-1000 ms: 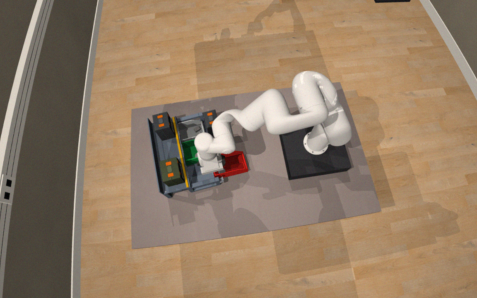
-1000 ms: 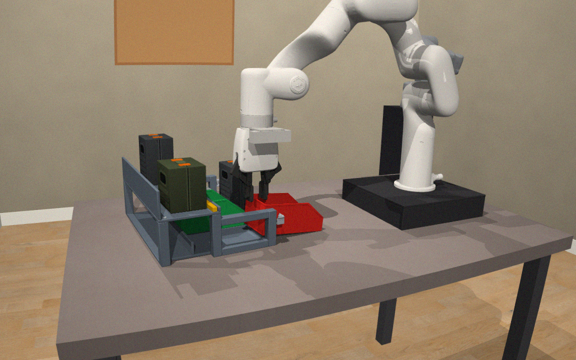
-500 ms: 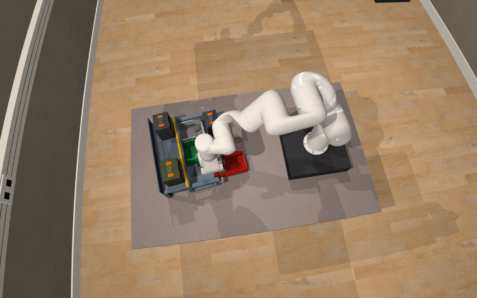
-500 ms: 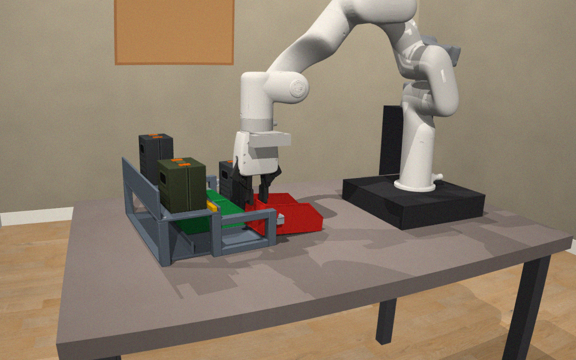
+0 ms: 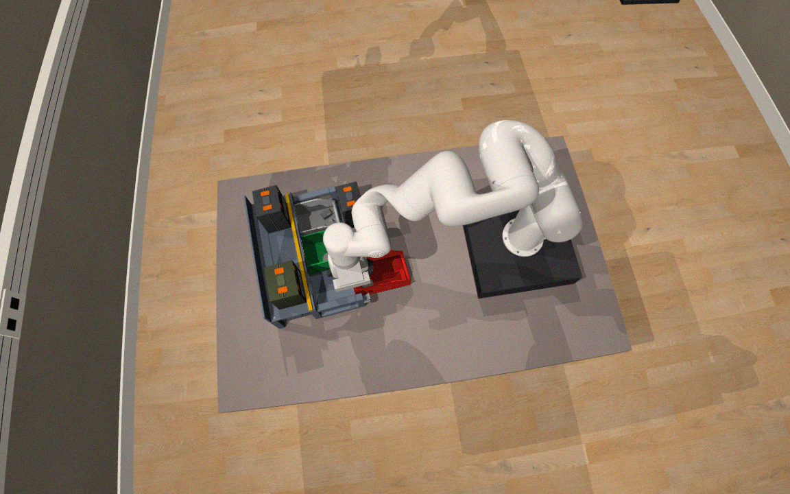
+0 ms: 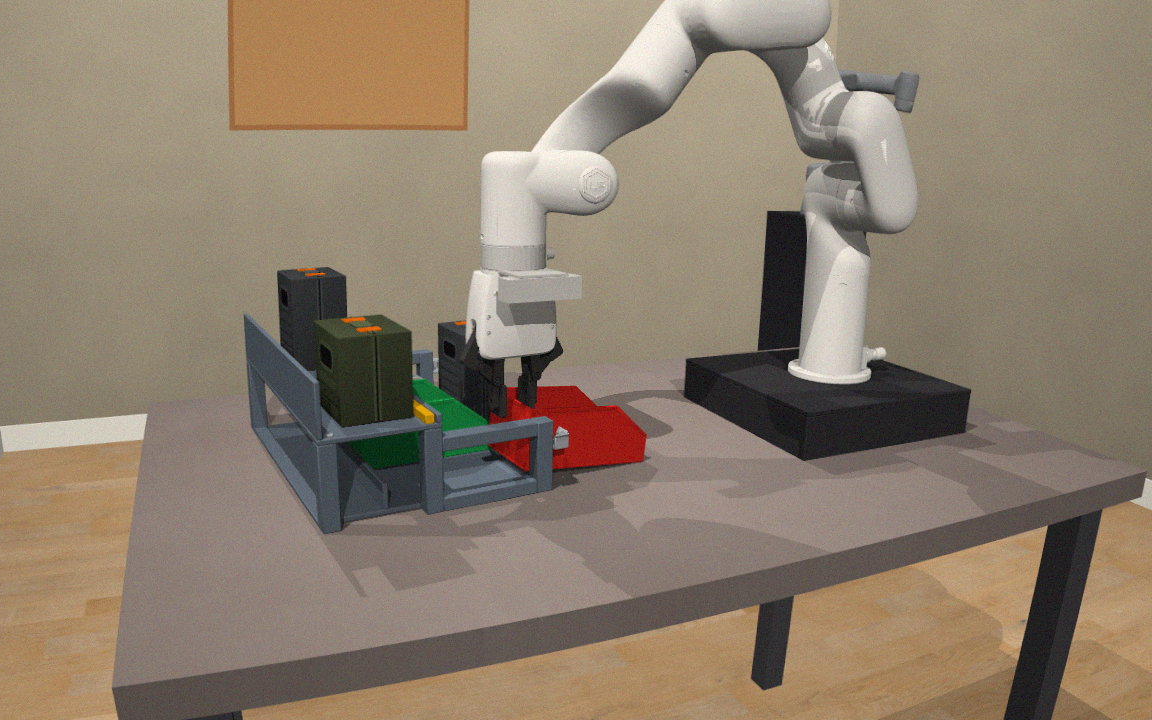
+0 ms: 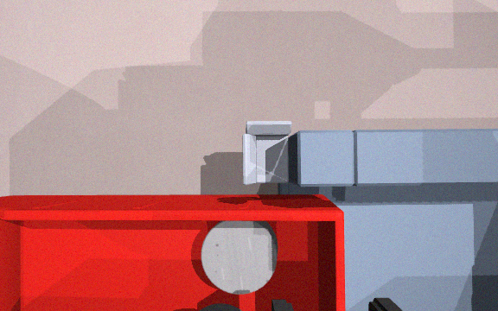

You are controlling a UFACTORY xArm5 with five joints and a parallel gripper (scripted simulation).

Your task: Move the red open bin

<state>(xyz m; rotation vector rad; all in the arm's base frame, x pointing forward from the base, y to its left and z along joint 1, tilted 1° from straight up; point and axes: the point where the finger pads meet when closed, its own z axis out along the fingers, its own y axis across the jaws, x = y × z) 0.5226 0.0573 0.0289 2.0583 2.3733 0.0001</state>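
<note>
My gripper is now 7 cm above the grey disc, 4 cm past it and 2 cm to the right of it. Also, from my hand: red open bin (8 cm behind, 5 cm below, 1 cm to the right); then green bin (10 cm to the right, 10 cm ahead, 5 cm below); then grey shelf (13 cm ahead, 9 cm to the right, 3 cm below).
</note>
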